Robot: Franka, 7 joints.
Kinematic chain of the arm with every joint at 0, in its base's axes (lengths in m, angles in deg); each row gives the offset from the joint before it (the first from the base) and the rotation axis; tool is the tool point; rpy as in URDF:
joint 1: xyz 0 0 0.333 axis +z
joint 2: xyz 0 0 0 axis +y
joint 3: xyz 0 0 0.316 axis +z
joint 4: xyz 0.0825 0 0 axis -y
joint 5: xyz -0.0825 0 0.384 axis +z
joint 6: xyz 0 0 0 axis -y
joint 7: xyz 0.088 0 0 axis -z
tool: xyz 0 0 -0.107 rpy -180 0 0
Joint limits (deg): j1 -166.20..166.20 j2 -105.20..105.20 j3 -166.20..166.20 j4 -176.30..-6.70 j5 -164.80..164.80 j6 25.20..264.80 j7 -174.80..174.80
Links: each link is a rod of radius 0.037 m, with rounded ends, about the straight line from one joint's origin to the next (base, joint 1, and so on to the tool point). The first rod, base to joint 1, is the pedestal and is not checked.
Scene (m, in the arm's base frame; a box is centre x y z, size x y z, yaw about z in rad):
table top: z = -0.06
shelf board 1: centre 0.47 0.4 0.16 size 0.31 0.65 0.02 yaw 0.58
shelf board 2: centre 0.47 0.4 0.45 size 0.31 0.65 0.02 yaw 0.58
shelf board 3: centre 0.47 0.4 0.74 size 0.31 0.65 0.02 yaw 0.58
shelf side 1: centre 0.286 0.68 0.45 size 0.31 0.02 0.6 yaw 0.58
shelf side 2: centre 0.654 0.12 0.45 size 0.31 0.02 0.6 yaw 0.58
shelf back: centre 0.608 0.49 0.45 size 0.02 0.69 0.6 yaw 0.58
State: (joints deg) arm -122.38 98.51 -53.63 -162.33 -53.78 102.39 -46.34
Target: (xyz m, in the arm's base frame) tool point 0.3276 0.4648 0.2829
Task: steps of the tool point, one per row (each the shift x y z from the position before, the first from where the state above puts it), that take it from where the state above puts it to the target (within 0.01 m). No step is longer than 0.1 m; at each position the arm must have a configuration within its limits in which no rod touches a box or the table.
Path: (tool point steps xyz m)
1: 0.0027 -0.0190 -0.0575
2: 0.0184 -0.0195 -0.0484
3: 0.0320 -0.0157 -0.0360
4: 0.0417 -0.0083 -0.0213
5: 0.0464 0.0012 -0.0045
6: 0.0455 0.0107 0.0126
7: 0.0395 0.0183 0.0292
8: 0.0290 0.0229 0.0446
9: 0.0158 0.0228 0.0571
10: 0.0144 0.0274 0.0149
11: -0.0062 0.0399 0.0368
12: 0.0613 0.0423 0.0003
13: 0.0594 0.0389 -0.0002
14: 0.0566 0.0350 -0.0002

